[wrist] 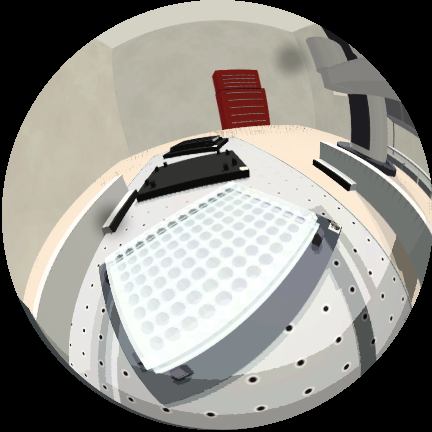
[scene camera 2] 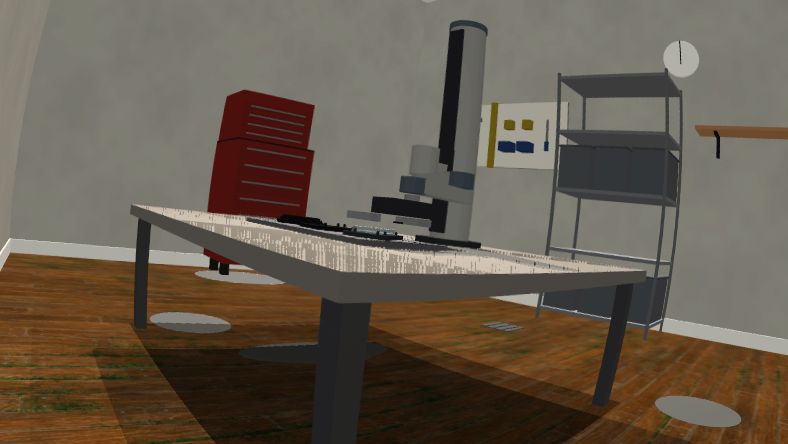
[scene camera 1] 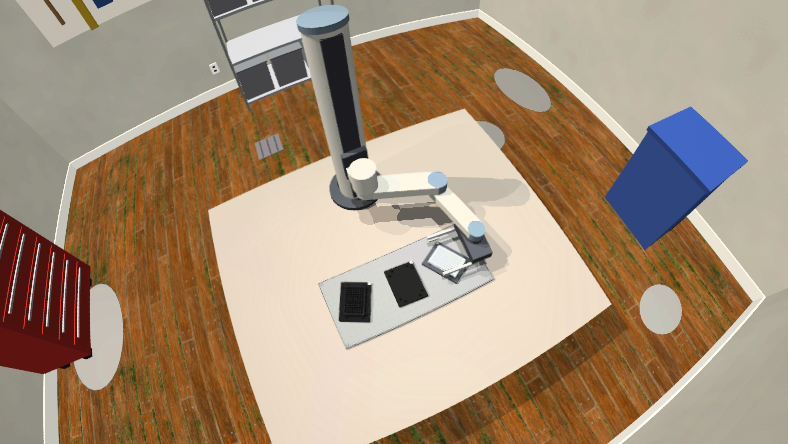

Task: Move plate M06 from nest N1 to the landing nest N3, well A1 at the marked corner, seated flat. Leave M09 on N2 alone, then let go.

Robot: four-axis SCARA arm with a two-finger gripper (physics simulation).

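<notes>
A white multi-well plate lies, seemingly level, on the dark nest at the right of the deck in scene camera 1. A bare black nest is in the middle. A black plate sits on the leftmost nest. No plate or nest labels are readable, nor is well A1 marked legibly. My gripper is open and empty. It hangs above the white plate, turned at an angle to it, with its fingers apart from it.
The grey perforated deck lies on the pale table. The arm's column stands behind the deck. A red tool chest, a blue cabinet and a shelf rack stand off the table.
</notes>
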